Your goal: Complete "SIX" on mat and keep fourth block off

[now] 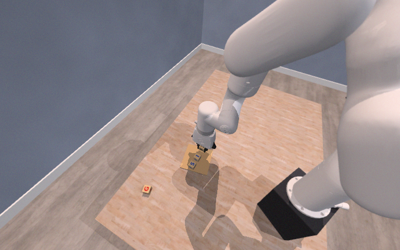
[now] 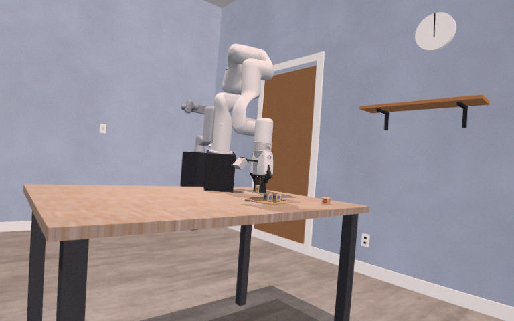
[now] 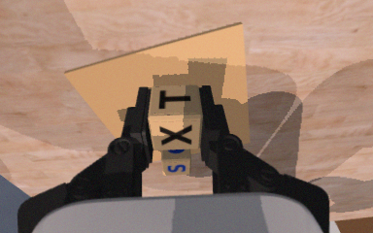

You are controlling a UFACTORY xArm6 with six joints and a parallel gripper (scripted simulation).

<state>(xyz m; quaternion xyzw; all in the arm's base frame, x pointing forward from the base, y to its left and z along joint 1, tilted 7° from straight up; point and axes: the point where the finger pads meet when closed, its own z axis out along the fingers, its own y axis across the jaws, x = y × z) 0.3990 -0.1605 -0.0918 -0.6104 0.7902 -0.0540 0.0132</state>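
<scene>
My hand is 5 cm to the right of the i block, 4 cm above it and 1 cm short of it. From my hand the other things lie so: s block (9 cm to the left, 4 cm below, 3 cm ahead); x block (1 cm below); mat (6 cm below, 5 cm to the left, 1 cm ahead).
</scene>
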